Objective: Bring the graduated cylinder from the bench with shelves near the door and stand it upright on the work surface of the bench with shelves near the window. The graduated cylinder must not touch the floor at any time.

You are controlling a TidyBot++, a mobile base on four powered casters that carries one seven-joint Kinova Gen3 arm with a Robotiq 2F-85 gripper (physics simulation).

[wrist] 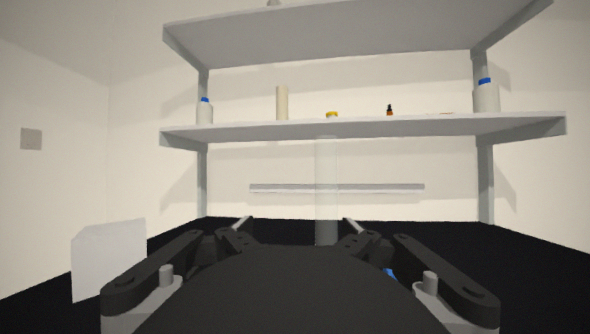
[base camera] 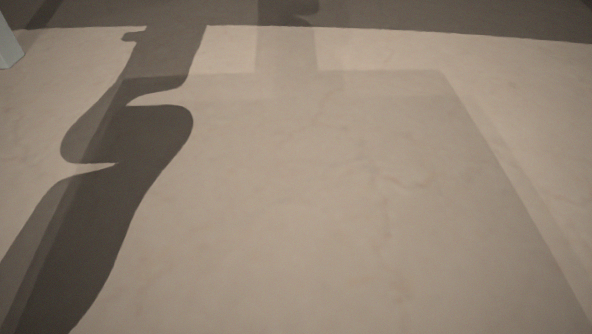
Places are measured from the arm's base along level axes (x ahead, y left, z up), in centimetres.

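Pixels of known places: gripper, fingertip midpoint: (wrist: 297, 226).
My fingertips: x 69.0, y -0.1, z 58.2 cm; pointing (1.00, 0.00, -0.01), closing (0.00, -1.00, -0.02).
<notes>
Behind a point stands the place of what it marks.
The graduated cylinder (wrist: 326, 192) {z 59.6, x 82.1, y -5.3 cm} is a tall, see-through tube that stands upright on the black bench top (wrist: 540, 272) {z 36.6, x 92.4, y -62.5 cm} in the wrist view. Its base is hidden behind my gripper's body. My gripper (wrist: 297, 226) {z 58.2, x 69.0, y -0.1 cm} is open and level, and points toward the shelves. The cylinder appears between the two fingers, nearer the right one, and beyond the gripper's dark body. Neither finger is seen touching it. The base camera view shows the floor and the arm's shadow; the cylinder does not show there.
A shelf (wrist: 345, 129) {z 80.4, x 119.0, y -20.2 cm} holds white bottles with blue caps (wrist: 204, 112) {z 91.8, x 127.0, y 44.3 cm} (wrist: 486, 96) {z 91.8, x 113.1, y -74.7 cm}, a beige cylinder (wrist: 282, 102) {z 92.6, x 119.9, y 6.0 cm}, a yellow-lidded jar (wrist: 332, 115) {z 86.7, x 120.1, y -15.2 cm} and a small amber bottle (wrist: 389, 111) {z 88.2, x 119.9, y -39.4 cm}. A white block (wrist: 109, 260) {z 43.6, x 87.2, y 42.7 cm} stands left. A blue object (wrist: 389, 274) {z 40.4, x 88.5, y -20.2 cm} shows partly at right. A bench leg (base camera: 9, 42) {z -35.4, x 77.3, y 57.2 cm} is at far left.
</notes>
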